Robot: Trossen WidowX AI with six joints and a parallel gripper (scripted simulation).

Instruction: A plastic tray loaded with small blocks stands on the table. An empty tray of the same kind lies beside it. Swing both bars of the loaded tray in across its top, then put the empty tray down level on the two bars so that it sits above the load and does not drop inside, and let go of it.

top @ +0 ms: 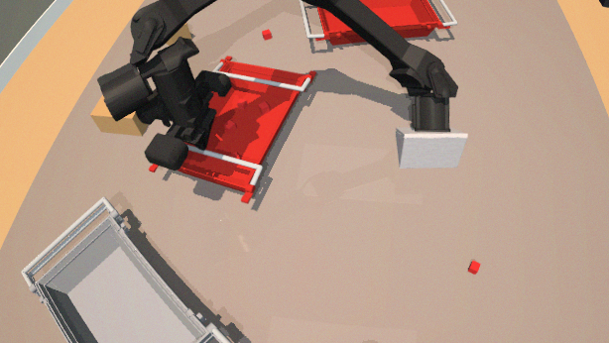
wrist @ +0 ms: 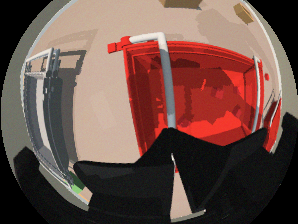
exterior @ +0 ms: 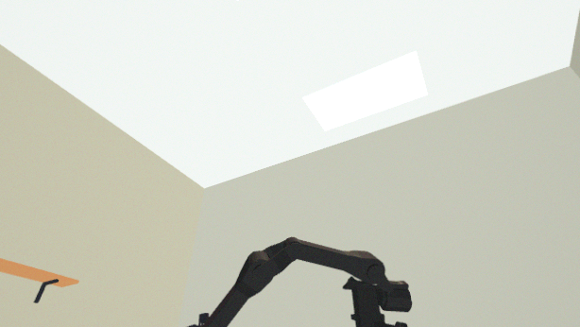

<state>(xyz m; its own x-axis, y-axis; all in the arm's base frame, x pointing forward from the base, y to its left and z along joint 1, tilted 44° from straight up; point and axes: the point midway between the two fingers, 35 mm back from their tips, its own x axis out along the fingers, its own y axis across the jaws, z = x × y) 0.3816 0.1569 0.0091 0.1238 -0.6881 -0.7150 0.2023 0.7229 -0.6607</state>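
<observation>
My gripper tip is now 270 mm past the red tray, 500 mm to the left of it and 40 mm above it. Also, from my gripper tip: small red cube: 470 mm behind, 130 mm to the left, 80 mm below.
</observation>
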